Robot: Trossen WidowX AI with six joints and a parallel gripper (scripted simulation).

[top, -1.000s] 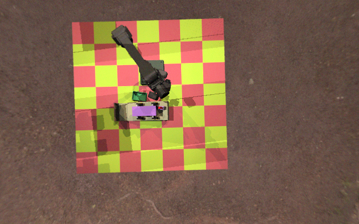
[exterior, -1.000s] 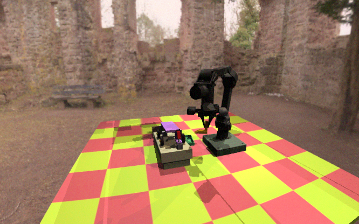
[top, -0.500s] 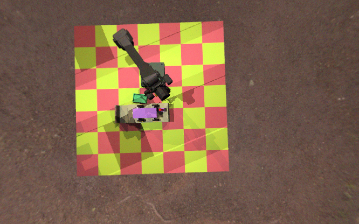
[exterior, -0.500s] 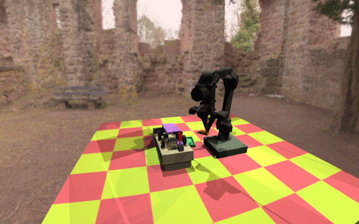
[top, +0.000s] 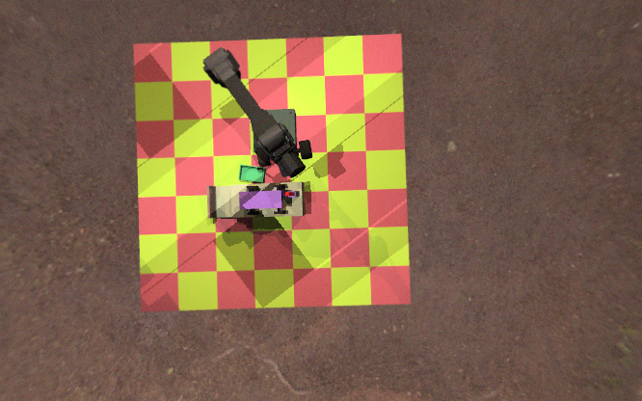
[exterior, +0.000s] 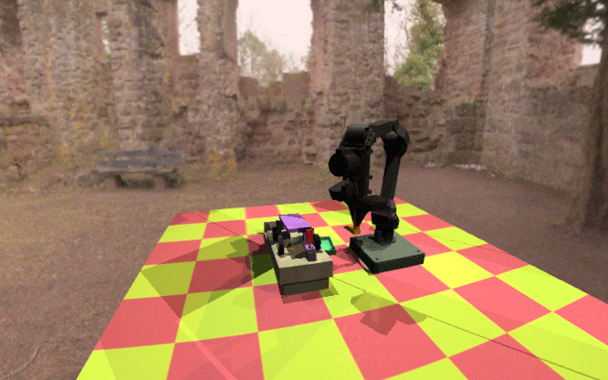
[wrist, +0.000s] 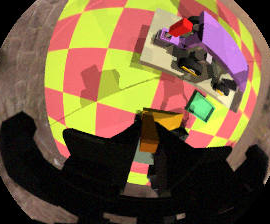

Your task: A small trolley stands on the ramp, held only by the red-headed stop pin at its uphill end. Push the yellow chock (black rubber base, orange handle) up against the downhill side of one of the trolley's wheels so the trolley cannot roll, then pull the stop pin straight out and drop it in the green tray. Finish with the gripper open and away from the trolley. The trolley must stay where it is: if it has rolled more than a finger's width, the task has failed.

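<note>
My gripper tip is now 2 cm to the left of the yellow chock and 1 cm above it. Round my gripper tip: red-headed stop pin (14 cm ahead, 2 cm to the right, 4 cm below); trolley (14 cm ahead, 14 cm to the right, 6 cm below); green tray (1 cm behind, 21 cm to the right, 18 cm below).
</note>
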